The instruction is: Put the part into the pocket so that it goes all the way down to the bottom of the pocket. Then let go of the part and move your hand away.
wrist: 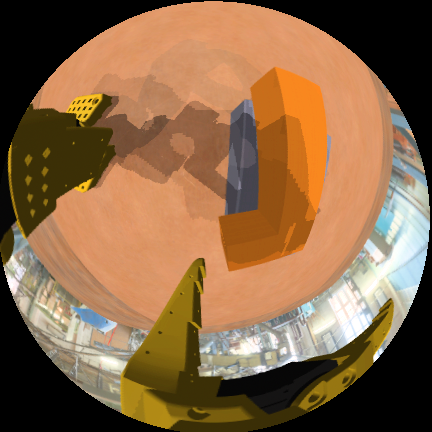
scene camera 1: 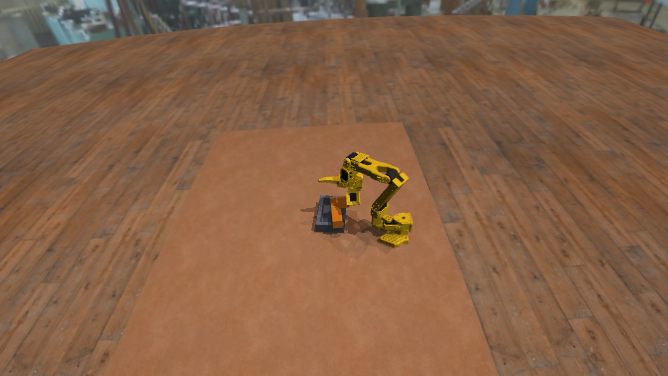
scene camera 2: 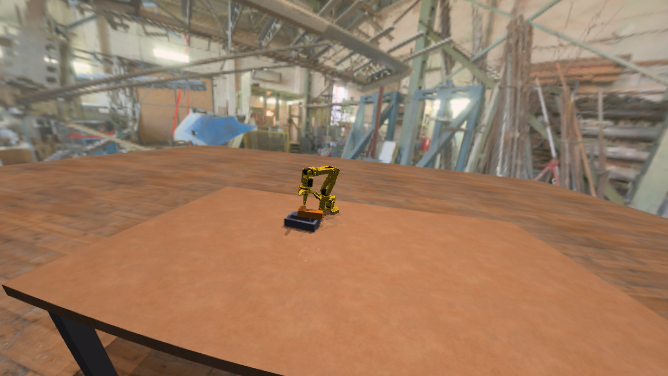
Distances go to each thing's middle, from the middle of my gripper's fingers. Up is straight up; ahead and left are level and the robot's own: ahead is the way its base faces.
The orange L-shaped part [wrist: 290, 123] is 1 cm behind my hand, 4 cm to the left of it and 10 cm below it. From my hand the other things lie so: dark grey pocket block [wrist: 241, 195]: 2 cm ahead, 1 cm to the left, 13 cm below.
